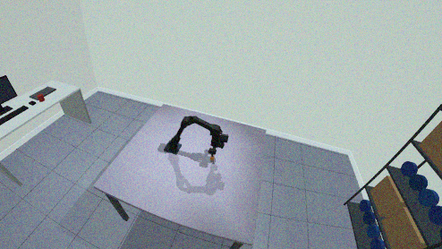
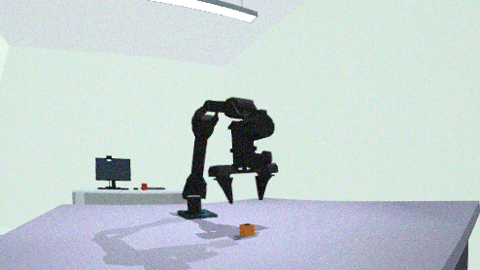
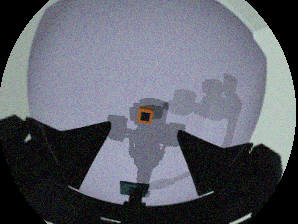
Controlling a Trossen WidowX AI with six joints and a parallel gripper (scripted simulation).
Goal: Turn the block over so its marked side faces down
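Now: the orange block 7 cm below my gripper tip.
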